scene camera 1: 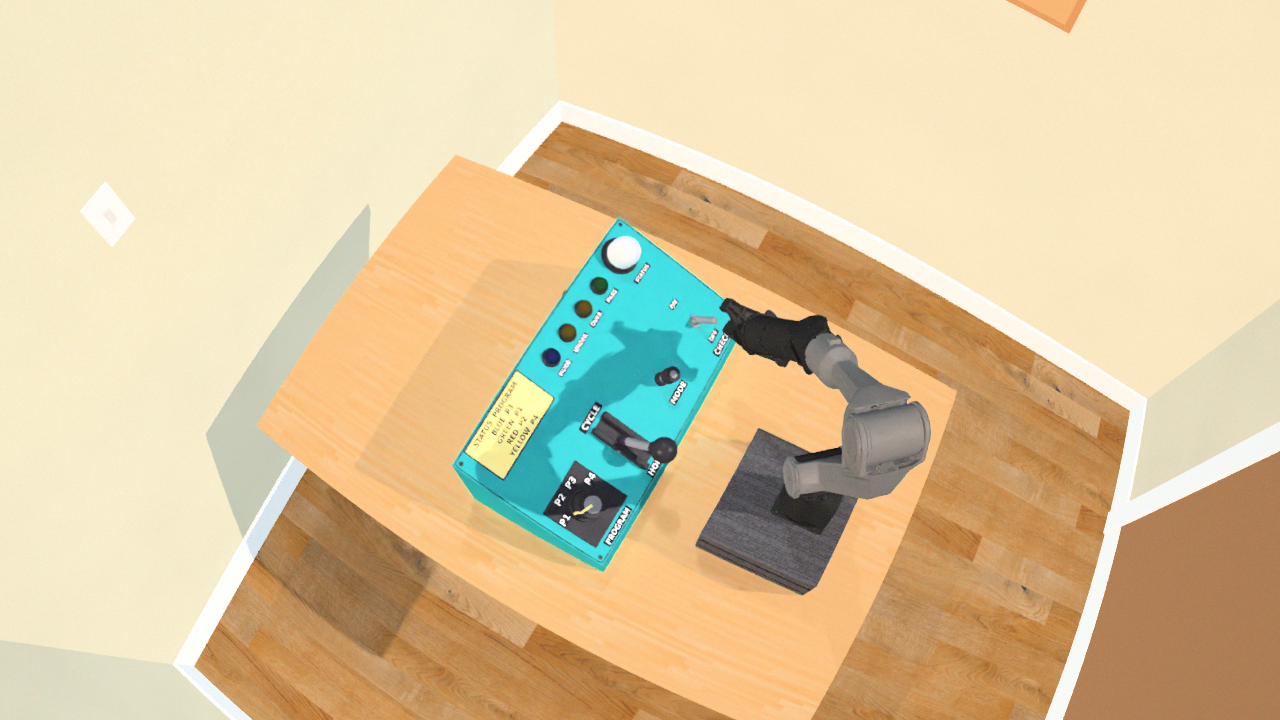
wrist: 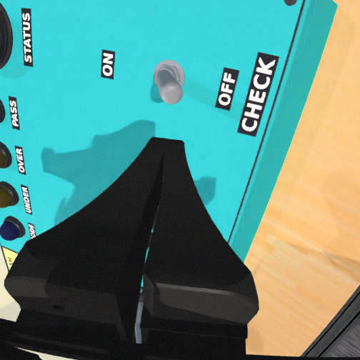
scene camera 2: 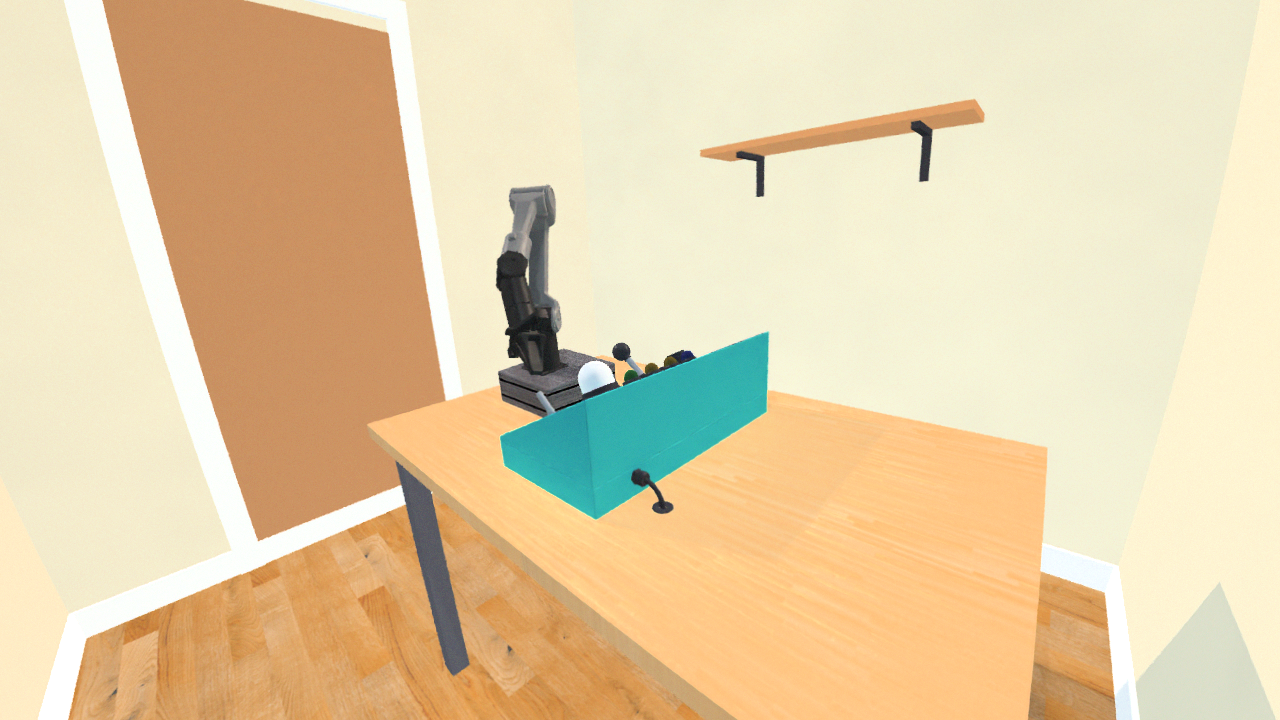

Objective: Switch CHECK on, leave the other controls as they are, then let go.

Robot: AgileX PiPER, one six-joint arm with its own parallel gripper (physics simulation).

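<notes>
The CHECK toggle (scene camera 1: 703, 320) (scene camera 2: 546, 402) (wrist: 170, 90) is a short grey lever on the turquoise panel (scene camera 1: 648, 304) (scene camera 2: 689, 429) (wrist: 70, 105). In scene camera 1 it leans to the OFF side. In the wrist view it stands between the ON label (wrist: 107, 64) and the OFF label (wrist: 227, 89), its tip towards the camera. My black gripper (scene camera 1: 726, 315) (wrist: 165, 157) is shut and empty. Its fingertips are above the panel, near the toggle and apart from it. In scene camera 2 the fingertips are hard to make out.
The MODE knob (scene camera 1: 667, 376), the CYCLE lever (scene camera 1: 662, 449) (scene camera 2: 621, 351) and the PROGRAM dial (scene camera 1: 588, 507), pointing at P1, are on the same panel. The white STATUS dome (scene camera 1: 622, 253) (scene camera 2: 596, 377) and several small lamps line its far side. The arm's dark base block (scene camera 1: 747, 510) stands beside the panel.
</notes>
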